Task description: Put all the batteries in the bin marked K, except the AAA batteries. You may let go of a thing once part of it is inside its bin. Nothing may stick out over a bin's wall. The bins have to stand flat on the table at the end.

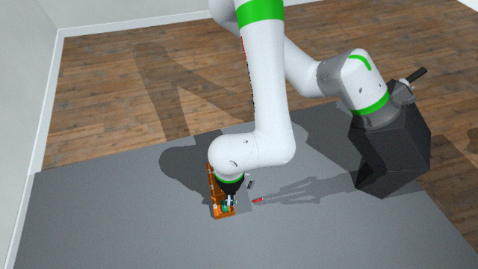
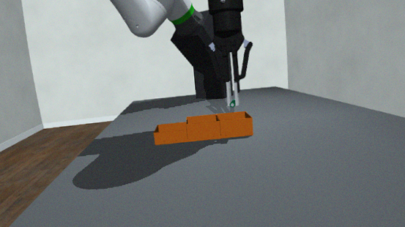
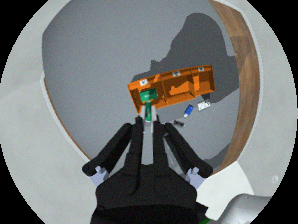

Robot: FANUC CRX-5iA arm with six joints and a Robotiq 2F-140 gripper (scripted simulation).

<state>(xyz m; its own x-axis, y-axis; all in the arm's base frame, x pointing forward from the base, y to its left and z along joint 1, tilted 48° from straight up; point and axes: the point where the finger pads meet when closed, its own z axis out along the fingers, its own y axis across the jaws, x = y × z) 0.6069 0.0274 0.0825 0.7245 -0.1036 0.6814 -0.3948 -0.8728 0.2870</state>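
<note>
The green block lies 20 mm ahead of my hand, 20 mm to the right of it and 90 mm below it. Round my hand: red battery 120 mm behind, 20 mm to the left, 100 mm below; dark battery 120 mm behind, 60 mm to the right, 100 mm below; green battery 30 mm below.
</note>
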